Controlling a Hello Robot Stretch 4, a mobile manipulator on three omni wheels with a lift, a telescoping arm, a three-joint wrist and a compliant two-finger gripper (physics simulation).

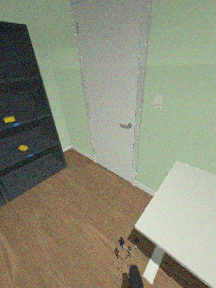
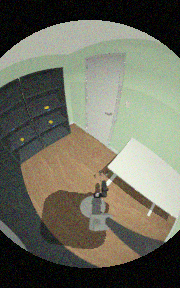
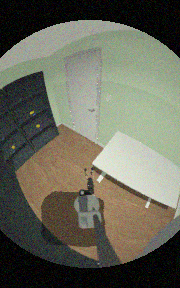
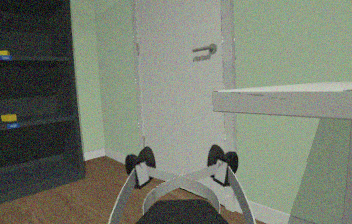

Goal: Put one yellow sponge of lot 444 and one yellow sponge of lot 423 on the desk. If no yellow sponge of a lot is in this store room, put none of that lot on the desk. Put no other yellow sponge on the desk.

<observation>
same spot on door with a handle: (image 4: pixel 179 60) = (image 1: pixel 112 122)
</observation>
